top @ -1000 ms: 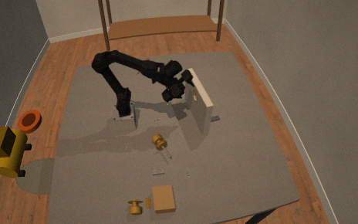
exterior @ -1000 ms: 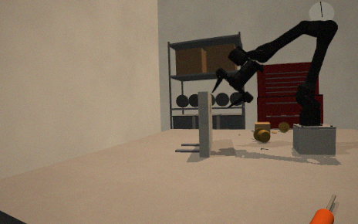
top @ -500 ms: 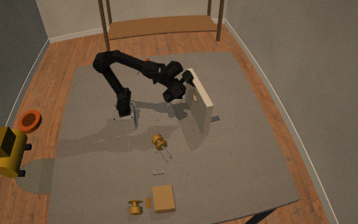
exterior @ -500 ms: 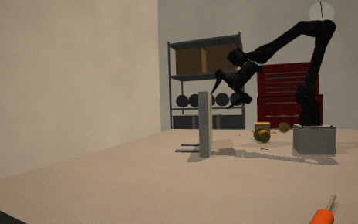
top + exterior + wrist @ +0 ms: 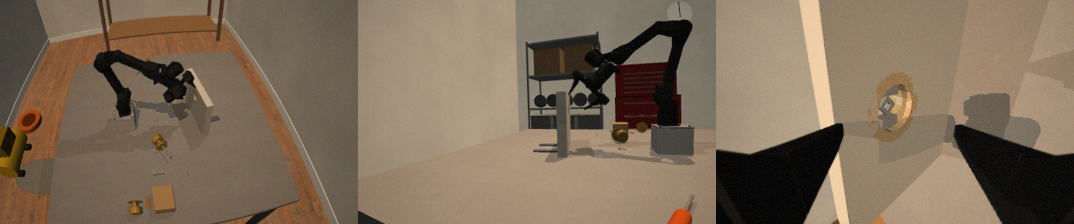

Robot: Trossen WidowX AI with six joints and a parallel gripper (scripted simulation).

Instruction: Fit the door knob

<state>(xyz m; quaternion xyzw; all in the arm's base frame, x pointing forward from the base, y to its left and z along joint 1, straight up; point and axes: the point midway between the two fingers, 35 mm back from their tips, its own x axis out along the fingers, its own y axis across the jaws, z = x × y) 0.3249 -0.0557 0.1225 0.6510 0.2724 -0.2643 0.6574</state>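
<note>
Now: hand 80 mm short of the wood door panel and 80 mm above it. Round my hand: tan block (460 mm to the right, 240 mm behind, 190 mm below); then orange-handled tool (540 mm to the left, 210 mm below, 140 mm behind).
</note>
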